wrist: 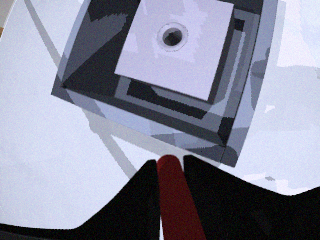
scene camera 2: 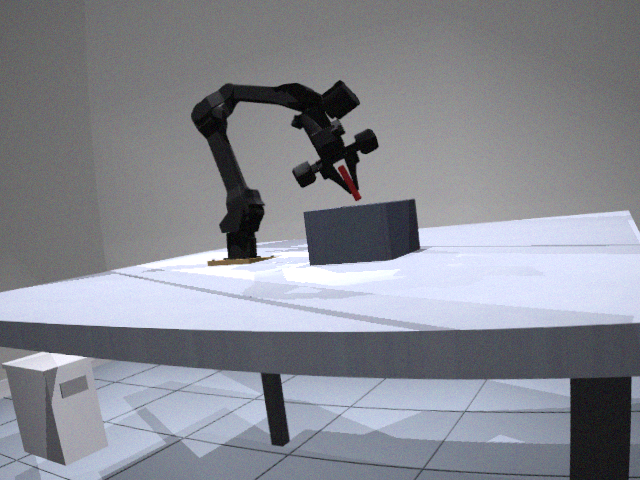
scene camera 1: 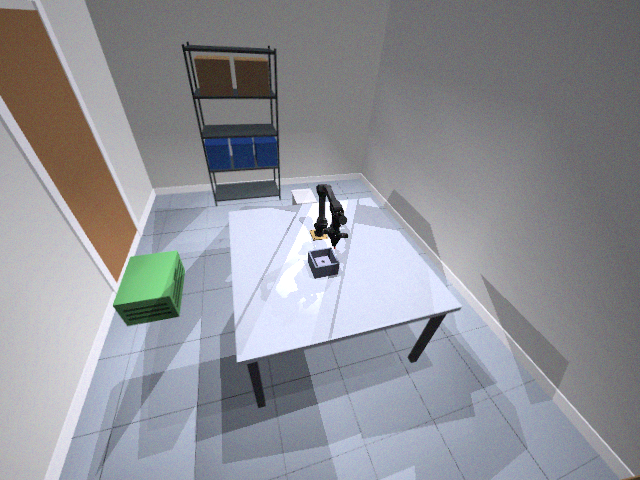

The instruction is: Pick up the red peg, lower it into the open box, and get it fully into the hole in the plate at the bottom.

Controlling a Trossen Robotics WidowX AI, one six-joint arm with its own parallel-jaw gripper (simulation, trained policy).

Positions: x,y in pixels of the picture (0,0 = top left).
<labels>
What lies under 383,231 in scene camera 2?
A dark box.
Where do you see a dark box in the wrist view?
At 86,77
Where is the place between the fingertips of my gripper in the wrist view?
170,165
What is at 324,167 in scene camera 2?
My gripper.
</labels>
